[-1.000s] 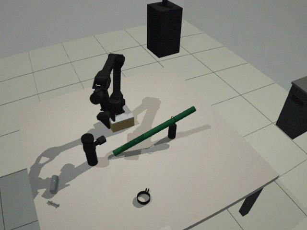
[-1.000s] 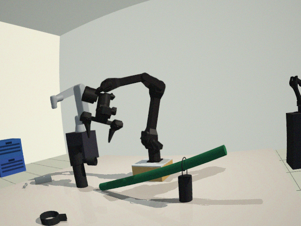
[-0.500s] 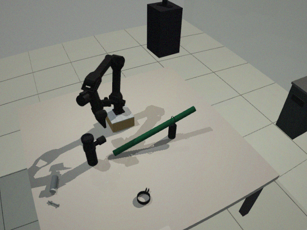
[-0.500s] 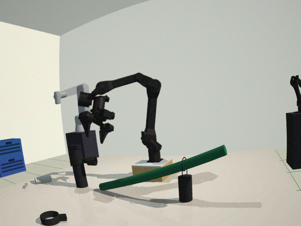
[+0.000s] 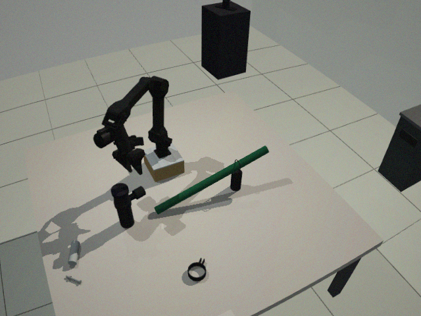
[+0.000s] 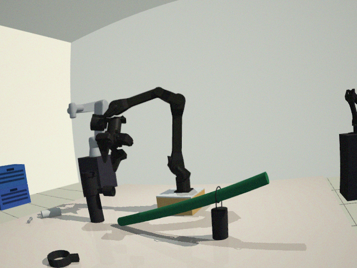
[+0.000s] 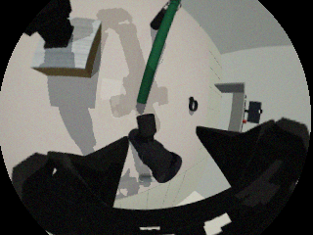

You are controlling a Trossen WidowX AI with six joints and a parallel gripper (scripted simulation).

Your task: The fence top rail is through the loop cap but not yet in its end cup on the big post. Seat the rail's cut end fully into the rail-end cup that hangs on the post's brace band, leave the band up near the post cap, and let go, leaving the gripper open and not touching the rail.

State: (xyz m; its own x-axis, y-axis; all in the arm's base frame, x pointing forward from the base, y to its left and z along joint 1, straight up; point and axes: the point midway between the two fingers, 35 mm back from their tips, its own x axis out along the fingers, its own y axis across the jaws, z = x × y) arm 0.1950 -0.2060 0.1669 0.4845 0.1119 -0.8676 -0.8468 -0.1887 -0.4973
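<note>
Right now the black rail-end cup is 20 mm ahead of my gripper tip, 20 mm to the right of it and 90 mm below it. From my gripper tip the other things lie so: short black post 90 mm ahead, 420 mm to the left, 110 mm below; grey tube 90 mm ahead, 340 mm to the right, 200 mm below; bolt 210 mm ahead, 370 mm to the right, 210 mm below.
</note>
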